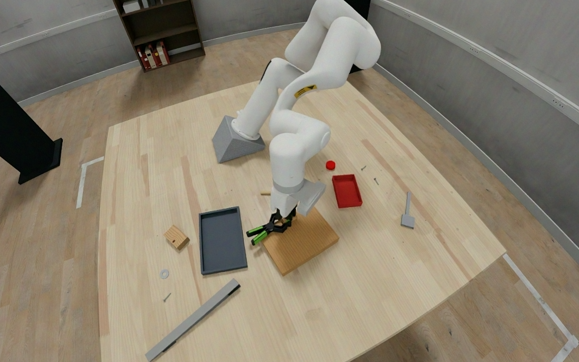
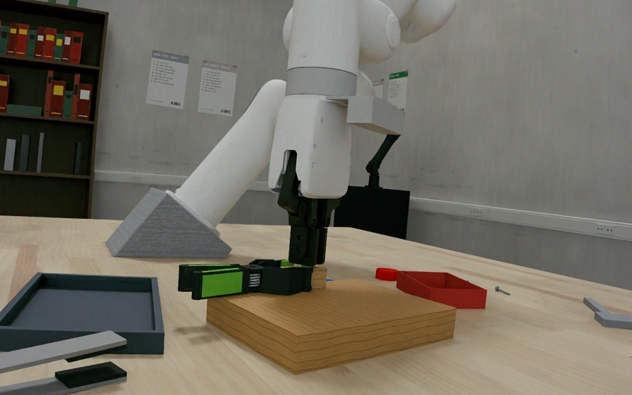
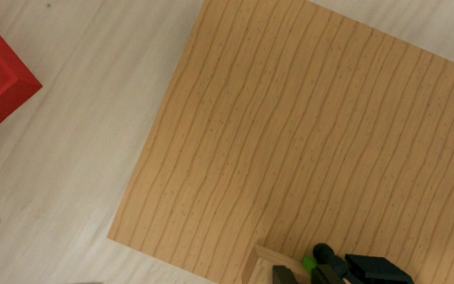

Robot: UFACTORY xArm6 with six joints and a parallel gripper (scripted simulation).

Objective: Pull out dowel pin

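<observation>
Right now my hand is 2 cm above the dowel pin. From my hand the other things lie so: loose dowel (13 cm behind, 1 cm to the left, 7 cm below); bench board (6 cm ahead, 1 cm to the right, 5 cm below); small wooden block (4 cm below).
</observation>
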